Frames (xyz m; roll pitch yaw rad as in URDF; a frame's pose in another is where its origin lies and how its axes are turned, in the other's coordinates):
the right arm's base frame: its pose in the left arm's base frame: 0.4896 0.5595 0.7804 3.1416 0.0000 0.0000
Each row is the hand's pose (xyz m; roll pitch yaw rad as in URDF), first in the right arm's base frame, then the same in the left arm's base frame.
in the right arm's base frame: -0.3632 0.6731 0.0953 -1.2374 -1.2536 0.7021
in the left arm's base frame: 0.1264 -0.1136 0.6851 1.9042 1.2536 -0.7021
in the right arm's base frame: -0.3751 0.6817 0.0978 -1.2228 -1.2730 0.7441
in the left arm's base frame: 0.1145 -0.1222 0.6826 1.9188 1.2730 -0.7441
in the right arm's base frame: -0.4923 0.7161 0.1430 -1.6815 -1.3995 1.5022
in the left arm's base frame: -0.0027 -0.1566 0.6374 1.4601 1.3995 -1.5022
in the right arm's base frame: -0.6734 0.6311 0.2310 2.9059 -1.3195 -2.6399
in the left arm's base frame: -0.1838 -0.0716 0.5494 -0.2357 1.3195 2.6399
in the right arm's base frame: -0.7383 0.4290 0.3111 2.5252 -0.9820 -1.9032
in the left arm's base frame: -0.2487 0.1305 0.4693 -0.6164 0.9820 1.9032
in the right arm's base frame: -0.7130 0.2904 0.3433 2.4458 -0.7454 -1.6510
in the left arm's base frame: -0.2234 0.2691 0.4371 -0.6958 0.7454 1.6510
